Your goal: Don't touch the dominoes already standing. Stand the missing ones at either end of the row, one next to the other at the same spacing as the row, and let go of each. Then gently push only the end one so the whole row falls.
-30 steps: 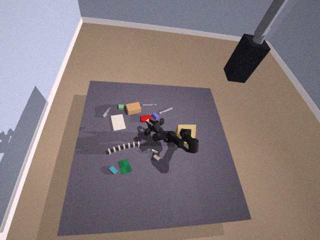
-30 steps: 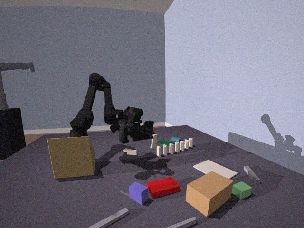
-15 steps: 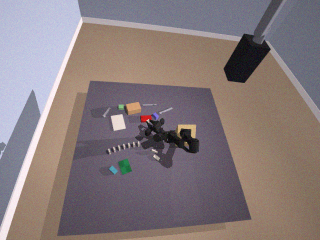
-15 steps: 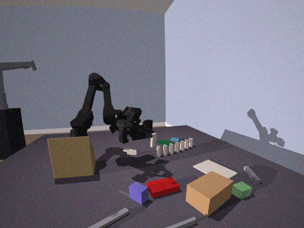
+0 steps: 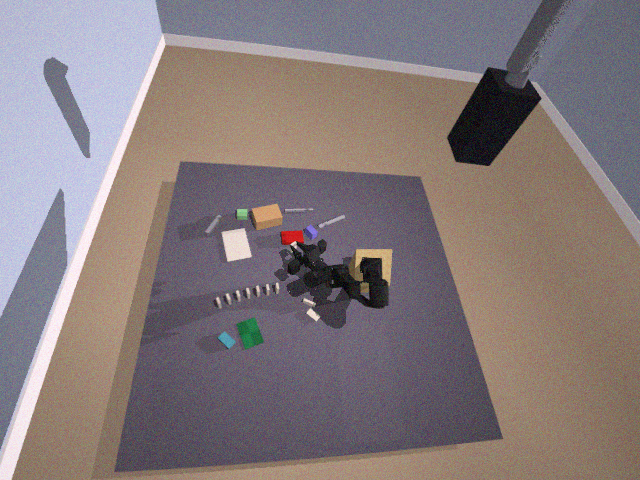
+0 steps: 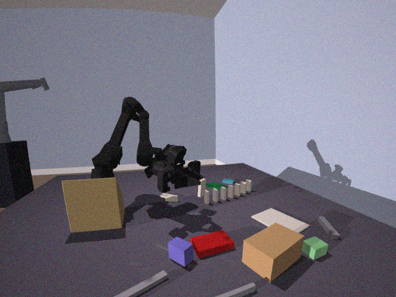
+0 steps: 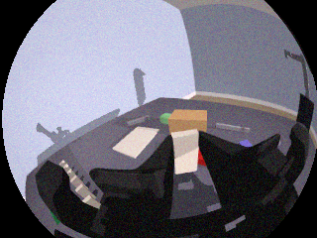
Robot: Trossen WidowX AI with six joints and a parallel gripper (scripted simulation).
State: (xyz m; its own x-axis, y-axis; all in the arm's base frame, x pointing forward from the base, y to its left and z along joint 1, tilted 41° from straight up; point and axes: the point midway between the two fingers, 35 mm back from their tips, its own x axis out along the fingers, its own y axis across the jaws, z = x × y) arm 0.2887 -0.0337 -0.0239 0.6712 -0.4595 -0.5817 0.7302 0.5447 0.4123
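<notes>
Right now the red block is 13 cm below my gripper tip, 12 cm to the right of it and 1 cm behind it. Round my gripper tip: orange box (21 cm to the right, 12 cm ahead, 11 cm below); then white sheet (24 cm ahead, 14 cm below, 6 cm to the right); then purple cube (14 cm to the right, 12 cm below, 9 cm behind).
</notes>
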